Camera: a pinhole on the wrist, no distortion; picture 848 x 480 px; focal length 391.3 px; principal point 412.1 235.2 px. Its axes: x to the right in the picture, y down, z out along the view. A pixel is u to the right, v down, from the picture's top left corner.
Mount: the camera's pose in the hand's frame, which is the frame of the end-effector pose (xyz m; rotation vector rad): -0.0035 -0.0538 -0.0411 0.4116 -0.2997 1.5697
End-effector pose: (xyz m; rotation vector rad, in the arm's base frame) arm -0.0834 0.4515 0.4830 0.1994 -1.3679 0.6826
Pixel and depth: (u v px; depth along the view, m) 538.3 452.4 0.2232
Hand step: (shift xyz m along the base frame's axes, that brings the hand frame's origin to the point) -0.1192 -0.2108 -0.0382
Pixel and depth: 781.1 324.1 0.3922
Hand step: -0.4582 -0.1837 0.0150
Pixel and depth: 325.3 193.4 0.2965
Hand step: -0.0259 -0.2731 0.1515
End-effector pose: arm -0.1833 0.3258 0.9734 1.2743 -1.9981 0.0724
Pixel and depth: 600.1 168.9 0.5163
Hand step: -0.2787 -0.3361 -0.3195
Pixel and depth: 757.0 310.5 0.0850
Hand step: -0.0161 -0.0301 -0.0661
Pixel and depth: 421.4 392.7 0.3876
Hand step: 0.0263 -0.1467 -0.3824
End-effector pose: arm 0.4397 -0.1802 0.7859 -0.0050 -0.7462 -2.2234
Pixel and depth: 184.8 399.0 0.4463
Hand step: -0.2827 0.4941 -0.0721
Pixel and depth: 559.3 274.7 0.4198
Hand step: -0.1453 0.2711 0.2842
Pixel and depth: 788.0 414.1 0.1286
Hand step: 0.0074 0.1050 0.0962
